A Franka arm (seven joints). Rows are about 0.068 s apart.
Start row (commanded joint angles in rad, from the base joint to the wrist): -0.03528, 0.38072, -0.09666, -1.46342, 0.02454, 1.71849, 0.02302
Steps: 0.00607, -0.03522, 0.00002, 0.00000, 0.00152, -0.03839, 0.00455; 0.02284, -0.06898, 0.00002, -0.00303, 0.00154, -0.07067, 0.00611; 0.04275, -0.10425, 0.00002, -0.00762, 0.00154, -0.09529, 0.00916; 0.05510, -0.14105, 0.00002, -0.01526, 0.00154, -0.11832, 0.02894; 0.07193, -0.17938, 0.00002, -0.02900, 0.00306, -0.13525, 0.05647; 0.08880, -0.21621, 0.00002, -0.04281, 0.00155, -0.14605, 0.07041
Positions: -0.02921, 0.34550, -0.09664, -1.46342, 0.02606, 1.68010, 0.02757; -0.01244, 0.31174, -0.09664, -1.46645, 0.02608, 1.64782, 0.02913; 0.00747, 0.27647, -0.09664, -1.47104, 0.02608, 1.62320, 0.03218; 0.01982, 0.23967, -0.09664, -1.47868, 0.02608, 1.60017, 0.05196; 0.03665, 0.20134, -0.09664, -1.49242, 0.02760, 1.58324, 0.07949; 0.05352, 0.16451, -0.09664, -1.50623, 0.02609, 1.57244, 0.09343
